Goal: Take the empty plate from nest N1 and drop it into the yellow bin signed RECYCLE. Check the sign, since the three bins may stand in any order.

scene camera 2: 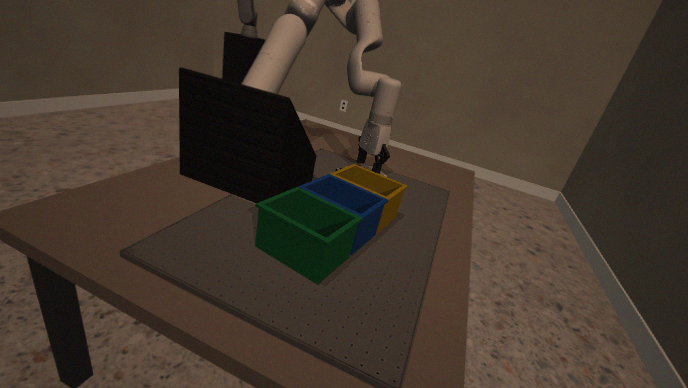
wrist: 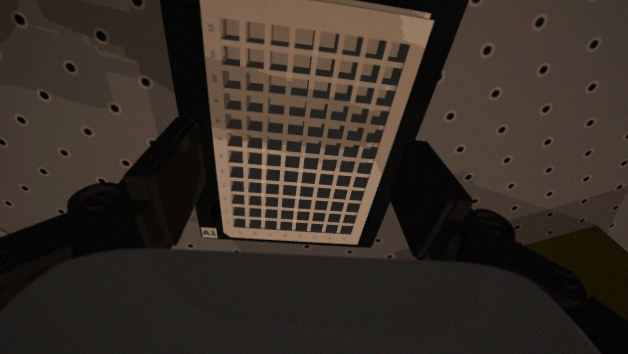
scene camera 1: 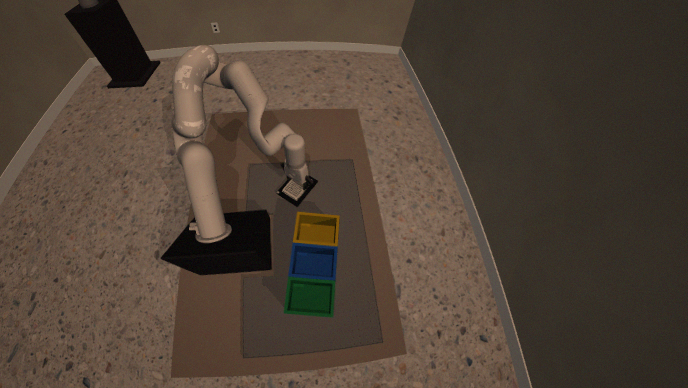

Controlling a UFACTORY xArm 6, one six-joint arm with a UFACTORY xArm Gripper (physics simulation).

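The pale plate with a grid of square wells lies in its black nest; a small A1 label is at a near corner in the wrist view. No N1 sign is readable. My gripper is open and empty, one finger toward each long side of the plate; how high the fingertips are above it is hard to tell. The yellow bin stands nearest the nest, at the end of the bin row. No RECYCLE sign shows on it in these views.
The blue bin stands against the yellow one, and the green bin follows it. They stand on a grey perforated board. The black arm base block is beside the bins.
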